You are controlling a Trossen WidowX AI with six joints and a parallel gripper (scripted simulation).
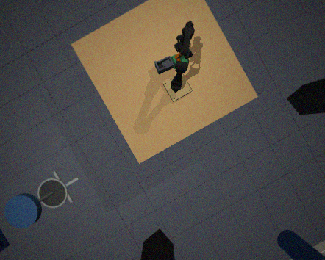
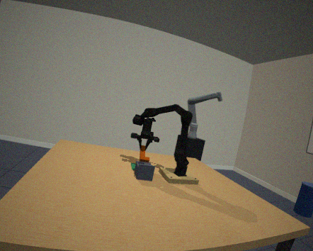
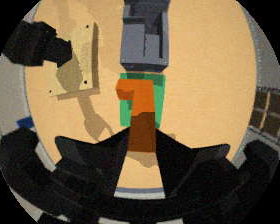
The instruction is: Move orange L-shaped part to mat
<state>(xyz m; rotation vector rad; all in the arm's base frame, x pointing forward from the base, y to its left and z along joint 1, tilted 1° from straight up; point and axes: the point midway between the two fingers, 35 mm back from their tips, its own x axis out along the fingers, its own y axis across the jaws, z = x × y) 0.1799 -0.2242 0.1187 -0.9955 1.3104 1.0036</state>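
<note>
Right now my gripper tip is 13 cm above the green mat and 2 cm to the right of it. The rest, counted from my gripper tip: orange L-shaped part (3 cm to the left, 3 cm below, 1 cm behind).
</note>
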